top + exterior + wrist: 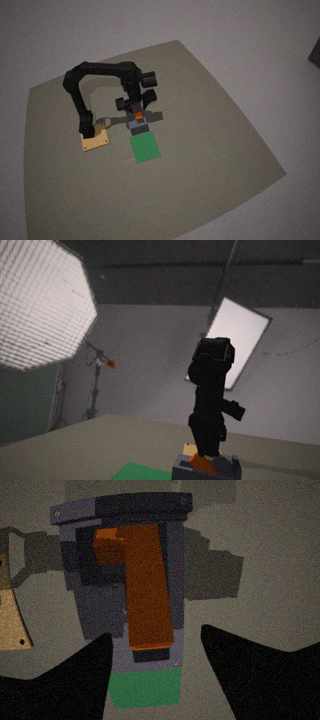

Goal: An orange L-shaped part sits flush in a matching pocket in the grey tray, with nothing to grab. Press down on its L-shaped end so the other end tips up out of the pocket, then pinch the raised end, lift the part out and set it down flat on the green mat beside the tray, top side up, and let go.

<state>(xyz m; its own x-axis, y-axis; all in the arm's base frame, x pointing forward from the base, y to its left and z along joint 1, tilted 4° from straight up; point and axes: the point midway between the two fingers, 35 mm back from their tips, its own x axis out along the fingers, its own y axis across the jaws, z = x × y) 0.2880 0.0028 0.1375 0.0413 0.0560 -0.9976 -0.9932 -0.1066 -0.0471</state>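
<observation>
My gripper tip is now 60 mm above the orange L-shaped part, 30 mm to the right of it and 20 mm past it. The rest, counted from my gripper tip: green mat (150 mm to the right, 120 mm below).
</observation>
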